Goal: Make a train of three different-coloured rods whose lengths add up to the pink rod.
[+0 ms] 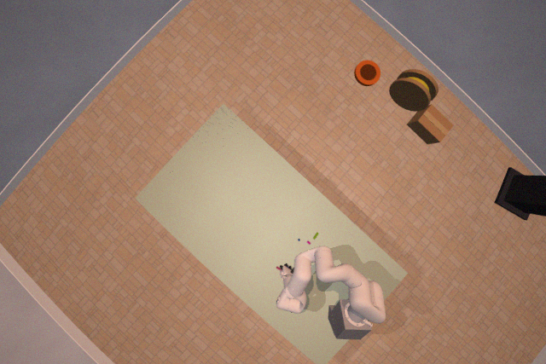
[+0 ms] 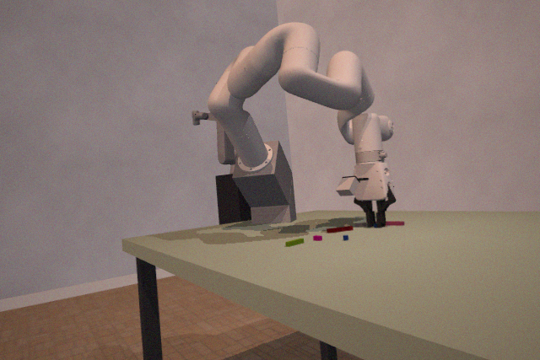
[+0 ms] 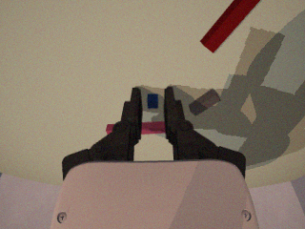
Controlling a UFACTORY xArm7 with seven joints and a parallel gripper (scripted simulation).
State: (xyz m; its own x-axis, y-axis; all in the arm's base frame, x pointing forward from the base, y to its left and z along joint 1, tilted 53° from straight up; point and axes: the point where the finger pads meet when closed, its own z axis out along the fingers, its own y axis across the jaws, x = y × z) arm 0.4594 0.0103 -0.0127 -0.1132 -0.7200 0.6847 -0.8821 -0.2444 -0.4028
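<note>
Now: hand 20 mm short of the pink rod, 40 mm to the right of it and 20 mm above it. Also, from my hand: grey rod (50 mm behind, 10 mm to the left, 20 mm below); red rod (70 mm behind, 70 mm to the right, 20 mm below); magenta rod (50 mm behind, 210 mm to the right, 20 mm below).
</note>
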